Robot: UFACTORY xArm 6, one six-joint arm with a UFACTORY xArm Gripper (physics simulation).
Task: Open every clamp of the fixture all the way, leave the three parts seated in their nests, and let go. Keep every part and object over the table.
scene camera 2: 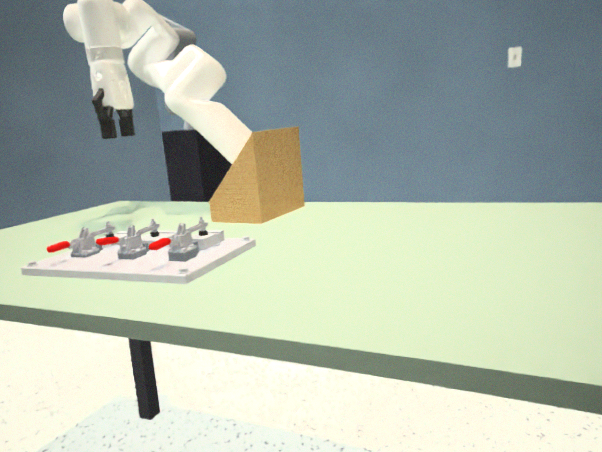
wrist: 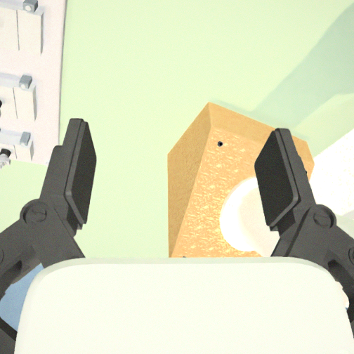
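My gripper is open and empty, fingers wide apart, high above the back of the table and the fixture. The pale fixture plate lies on the table at left. Three grey clamps, left, middle and right, stand on it. Their red handles, left, middle and right, lie low, pointing away from the nests. Their arms reach over the nest side with black tips downward. Pale nest blocks show; the separate parts cannot be made out.
The wooden angled base block stands at the back of the green table, right of the fixture, carrying the arm. A black box stands behind it. The table's front edge runs in front of the fixture.
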